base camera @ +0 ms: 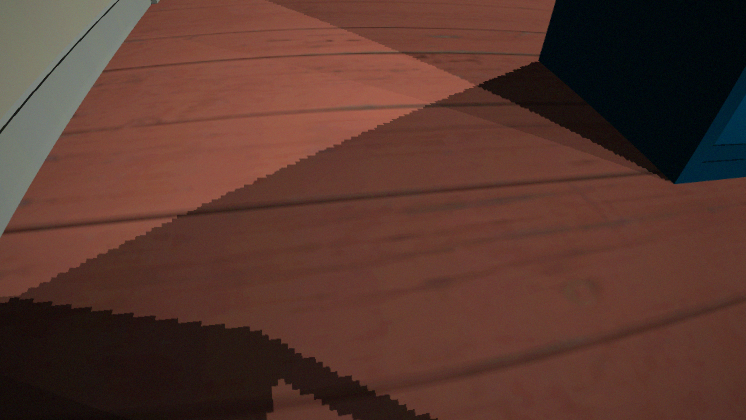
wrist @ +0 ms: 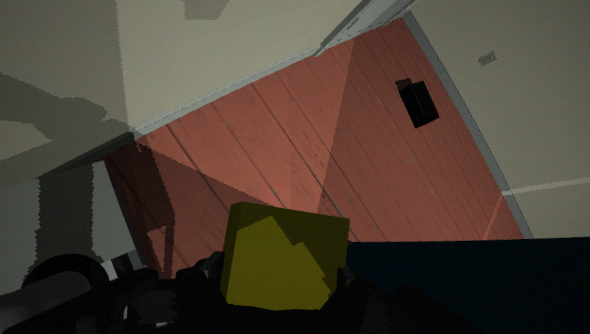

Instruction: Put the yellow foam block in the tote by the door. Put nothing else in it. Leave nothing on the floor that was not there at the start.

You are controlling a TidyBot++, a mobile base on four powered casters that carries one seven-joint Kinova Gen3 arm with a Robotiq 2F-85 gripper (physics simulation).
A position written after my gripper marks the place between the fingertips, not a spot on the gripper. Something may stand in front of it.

Observation:
In view: my gripper (wrist: 278, 271) and a dark tote (wrist: 417, 100).
The base camera view does not show the dark tote: it is out of frame.

